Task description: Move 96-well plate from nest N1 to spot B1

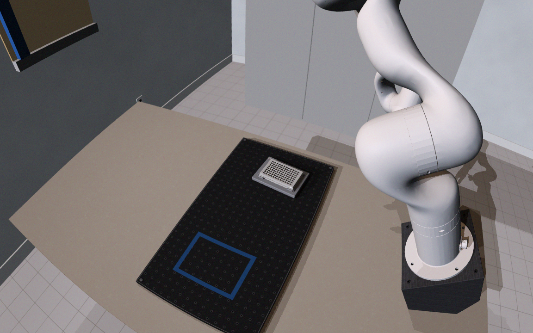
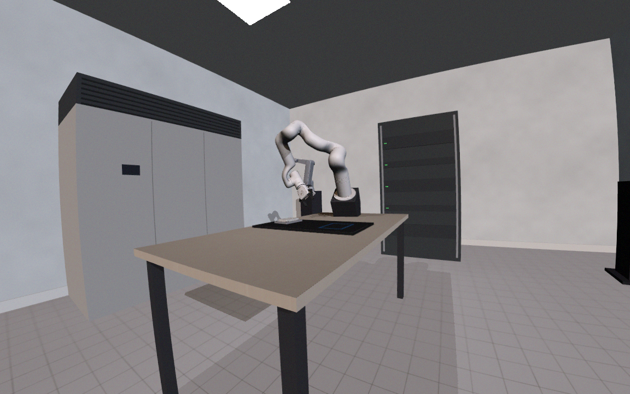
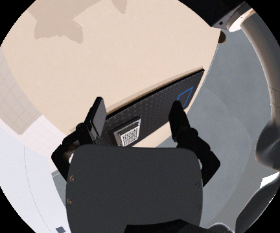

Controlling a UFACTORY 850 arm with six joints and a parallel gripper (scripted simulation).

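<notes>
My gripper is now 300 mm short of the white 96-well plate, 70 mm to the right of it and 110 mm above it. The rest, counted from my hand: grey plate nest N1: 300 mm ahead, 70 mm to the left, 120 mm below.
</notes>
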